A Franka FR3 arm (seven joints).
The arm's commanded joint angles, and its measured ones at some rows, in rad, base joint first. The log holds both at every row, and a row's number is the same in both.
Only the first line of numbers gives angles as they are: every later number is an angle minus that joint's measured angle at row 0.
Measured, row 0:
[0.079 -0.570 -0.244 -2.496 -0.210 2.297 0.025]
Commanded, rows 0 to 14:
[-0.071 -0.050 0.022 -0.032 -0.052 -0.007 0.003]
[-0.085 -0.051 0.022 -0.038 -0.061 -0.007 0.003]
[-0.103 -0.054 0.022 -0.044 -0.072 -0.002 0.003]
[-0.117 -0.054 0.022 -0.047 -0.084 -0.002 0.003]
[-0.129 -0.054 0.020 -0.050 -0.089 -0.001 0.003]
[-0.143 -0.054 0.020 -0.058 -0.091 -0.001 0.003]
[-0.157 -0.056 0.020 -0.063 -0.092 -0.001 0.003]
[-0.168 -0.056 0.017 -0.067 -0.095 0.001 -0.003]
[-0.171 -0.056 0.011 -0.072 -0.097 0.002 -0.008]
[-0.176 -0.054 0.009 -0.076 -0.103 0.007 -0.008]
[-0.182 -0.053 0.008 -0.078 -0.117 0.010 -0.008]
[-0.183 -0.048 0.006 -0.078 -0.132 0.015 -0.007]
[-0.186 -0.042 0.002 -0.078 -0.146 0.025 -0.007]
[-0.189 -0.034 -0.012 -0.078 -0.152 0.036 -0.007]
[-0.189 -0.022 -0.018 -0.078 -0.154 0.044 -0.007]
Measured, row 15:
[-0.167 -0.010 -0.007 -0.065 -0.126 0.005 0.000]
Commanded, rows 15 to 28:
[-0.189 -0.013 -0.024 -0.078 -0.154 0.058 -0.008]
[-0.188 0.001 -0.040 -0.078 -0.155 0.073 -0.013]
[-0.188 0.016 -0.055 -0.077 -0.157 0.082 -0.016]
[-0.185 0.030 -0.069 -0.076 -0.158 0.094 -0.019]
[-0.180 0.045 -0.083 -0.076 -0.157 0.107 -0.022]
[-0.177 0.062 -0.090 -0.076 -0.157 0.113 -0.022]
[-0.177 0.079 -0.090 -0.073 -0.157 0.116 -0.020]
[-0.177 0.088 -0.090 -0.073 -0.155 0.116 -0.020]
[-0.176 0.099 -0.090 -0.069 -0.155 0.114 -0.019]
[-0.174 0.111 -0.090 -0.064 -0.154 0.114 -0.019]
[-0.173 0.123 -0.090 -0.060 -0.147 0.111 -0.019]
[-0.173 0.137 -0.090 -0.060 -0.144 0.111 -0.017]
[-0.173 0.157 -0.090 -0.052 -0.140 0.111 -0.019]
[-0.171 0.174 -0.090 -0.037 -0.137 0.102 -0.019]
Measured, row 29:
[-0.169 0.134 -0.094 -0.077 -0.143 0.100 -0.012]
